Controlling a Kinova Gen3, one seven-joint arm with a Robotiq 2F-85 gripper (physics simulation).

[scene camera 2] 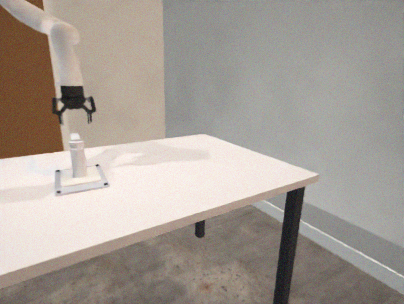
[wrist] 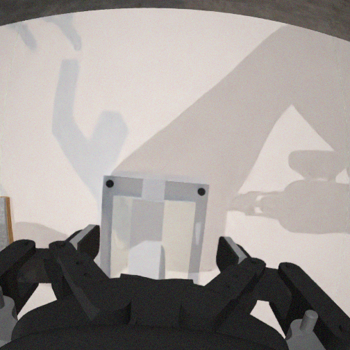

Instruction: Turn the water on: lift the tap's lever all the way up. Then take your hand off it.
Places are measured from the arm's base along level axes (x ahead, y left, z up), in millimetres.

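Where they show: gripper, between the fingertips: [scene camera 2: 76, 124].
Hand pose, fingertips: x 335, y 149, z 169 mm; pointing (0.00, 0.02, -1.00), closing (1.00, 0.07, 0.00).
Observation:
After its pixels a point has its place.
The white tap [scene camera 2: 78, 161] {z 55, x 332, y 35 mm} [wrist: 146, 260] stands upright on a square base plate [scene camera 2: 57, 182] {z -16, x 256, y 39 mm} [wrist: 106, 225] with dark corner bolts. Its pale lever [scene camera 2: 75, 136] {z 132, x 329, y 104 mm} sits at the top of the column in the scene view; its exact tilt is hard to tell. In the wrist view, part of the tap shows between the fingers, low in the picture, and the rest is hidden behind the gripper's body. My gripper [scene camera 2: 75, 120] {z 169, x 335, y 149 mm} [wrist: 158, 244] is open and empty, pointing down, above the tap's top with a small gap in the scene view.
The white table [scene camera 2: 165, 190] {z -24, x 599, y -150 mm} [wrist: 175, 90] carries the base plate, with its right corner and dark leg [scene camera 2: 290, 235] at the right of the scene view. A grey, orange-edged object [wrist: 5, 222] shows at the wrist view's left edge. Shadows of the arm cross the table.

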